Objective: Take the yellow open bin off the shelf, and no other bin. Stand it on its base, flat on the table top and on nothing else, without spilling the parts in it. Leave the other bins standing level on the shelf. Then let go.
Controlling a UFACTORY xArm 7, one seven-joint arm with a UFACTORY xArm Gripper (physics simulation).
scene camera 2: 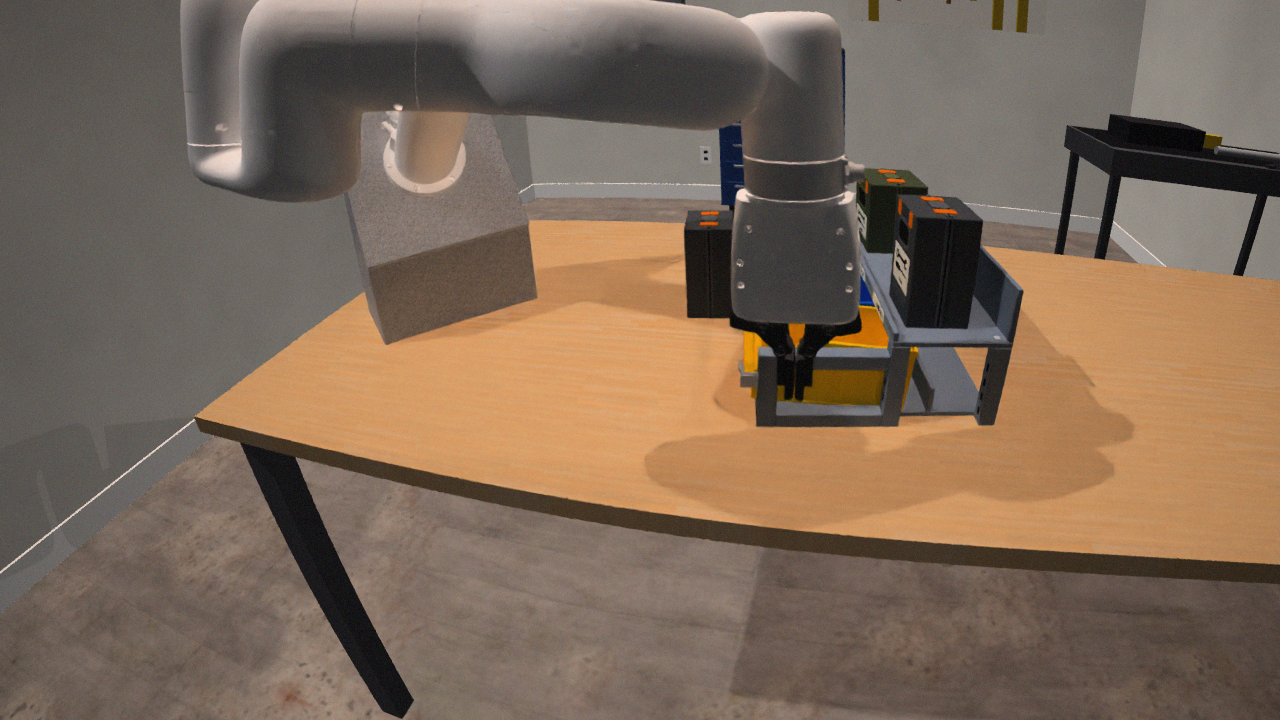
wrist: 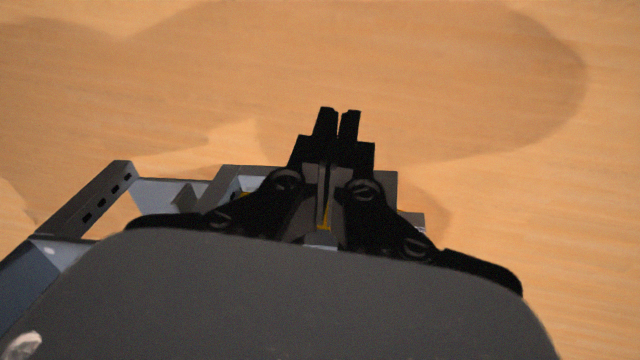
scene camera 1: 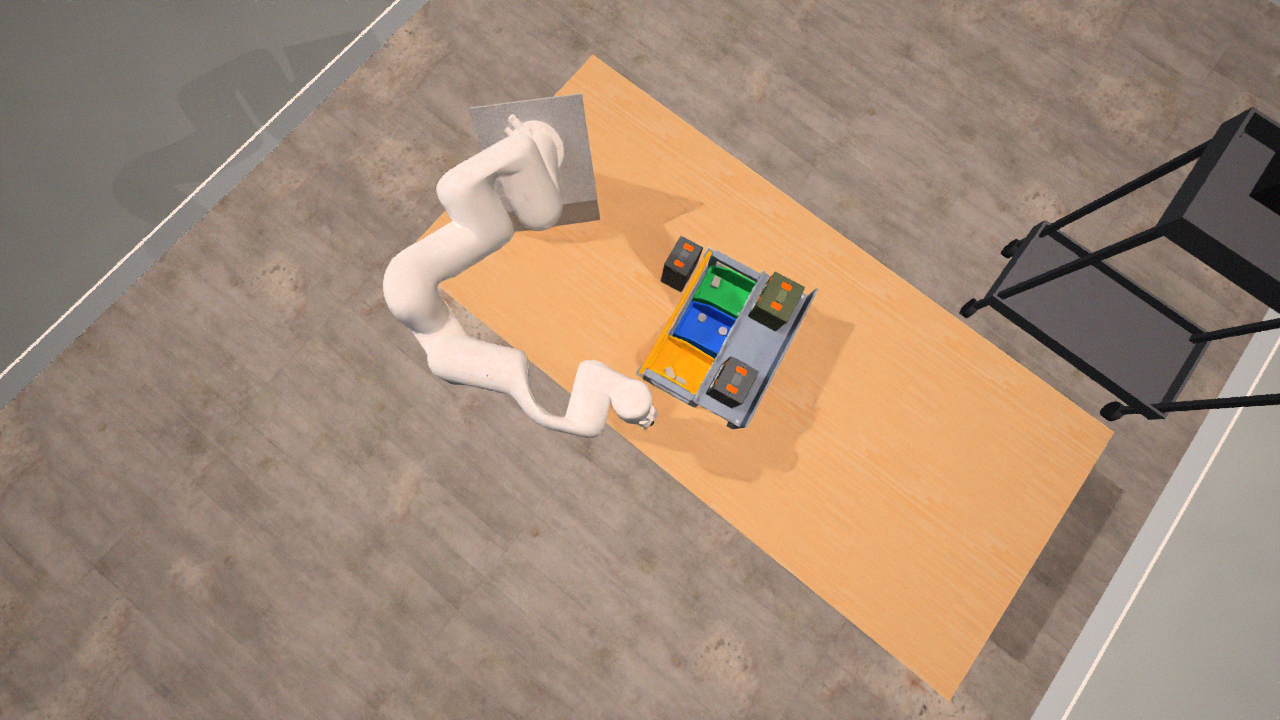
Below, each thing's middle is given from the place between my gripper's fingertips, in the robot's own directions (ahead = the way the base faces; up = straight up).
I see my gripper 3 cm short of the yellow open bin (scene camera 2: 829,387), 17 cm to the right of it and 5 cm above it. The rest, counted from my hand: black case (scene camera 2: 707,234) (12 cm behind, 39 cm to the left, 4 cm below); then blue bin (scene camera 1: 704,336) (3 cm ahead, 29 cm to the left, 6 cm below); then green bin (scene camera 1: 730,296) (2 cm ahead, 40 cm to the left, 6 cm below).
